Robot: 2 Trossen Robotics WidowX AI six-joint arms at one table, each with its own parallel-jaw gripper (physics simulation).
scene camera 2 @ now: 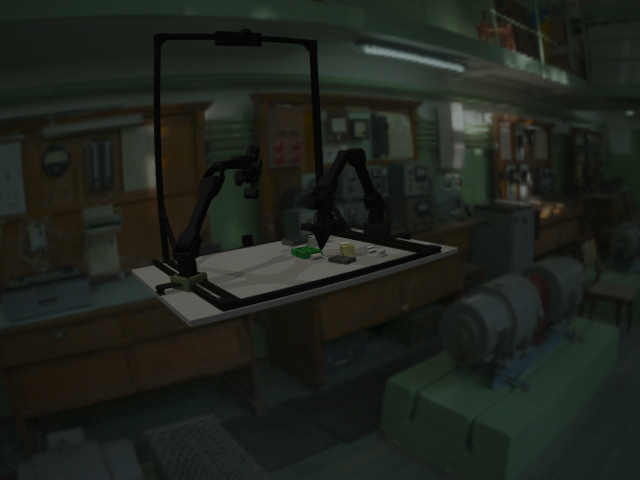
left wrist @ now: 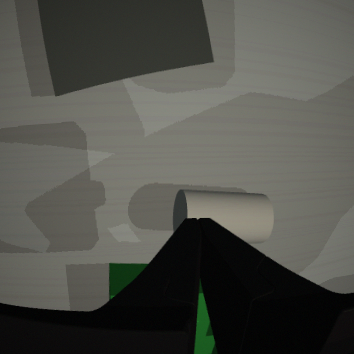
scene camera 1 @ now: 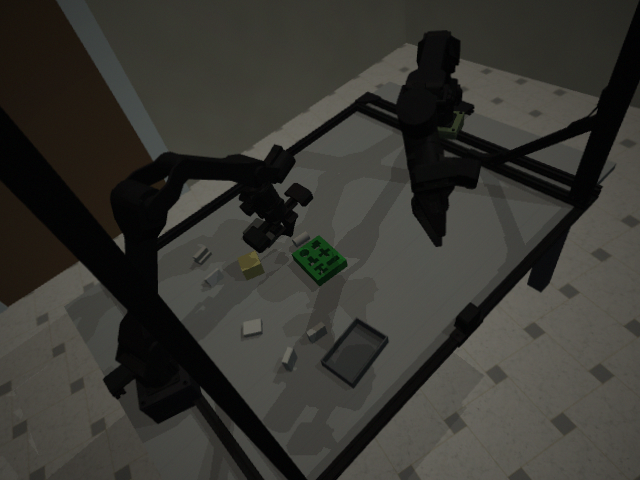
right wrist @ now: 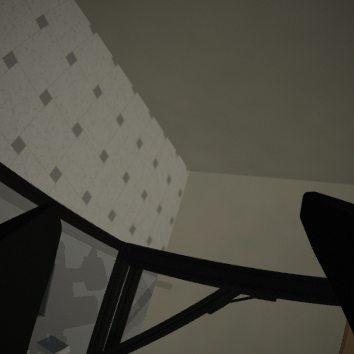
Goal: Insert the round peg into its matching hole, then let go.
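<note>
The round peg (scene camera 1: 300,238) (scene camera 2: 315,256) (left wrist: 230,217), a pale cylinder, lies on its side on the table beside the green board (scene camera 1: 336,268) (scene camera 2: 305,253) (left wrist: 127,277). The board's round hole (scene camera 1: 304,252) looks dark and unfilled in scene camera 1. My left gripper (scene camera 1: 289,230) (scene camera 2: 322,249) (left wrist: 196,229) is shut and empty, fingertips together. It points down; in the left wrist view its tips overlap the peg's near side. Whether they touch it is unclear. My right gripper (scene camera 1: 438,242) (scene camera 2: 253,173) (right wrist: 182,211) is open, empty and raised high, well away from the board.
A yellow block (scene camera 1: 250,264) (scene camera 2: 346,249) stands near the left gripper. A dark slab (scene camera 2: 341,259) (left wrist: 125,40) lies beyond the peg in the left wrist view. Several pale pieces, including a flat one (scene camera 1: 252,327), lie about. A grey tray (scene camera 1: 338,374) is near the frame's edge.
</note>
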